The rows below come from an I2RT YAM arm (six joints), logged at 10 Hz.
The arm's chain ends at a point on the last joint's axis. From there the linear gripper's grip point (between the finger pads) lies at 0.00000 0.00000 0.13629 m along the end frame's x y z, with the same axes.
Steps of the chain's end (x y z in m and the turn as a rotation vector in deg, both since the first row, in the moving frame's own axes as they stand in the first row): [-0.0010 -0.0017 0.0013 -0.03 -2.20 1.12]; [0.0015 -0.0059 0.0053 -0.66 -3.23 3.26]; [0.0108 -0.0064 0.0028 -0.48 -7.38 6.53]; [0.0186 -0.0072 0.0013 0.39 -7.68 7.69]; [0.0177 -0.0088 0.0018 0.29 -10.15 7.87]
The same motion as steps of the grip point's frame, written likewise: [-0.0062 -0.0017 0.0012 -0.03 -2.20 1.12]; [-0.0062 -0.0046 0.0051 -0.66 -3.23 3.26]; [-0.0067 -0.0063 0.0017 -0.48 -7.38 6.53]; [0.0005 -0.0093 0.0001 0.39 -7.68 7.69]; [-0.0062 -0.0111 -0.0003 0.29 -10.15 7.87]
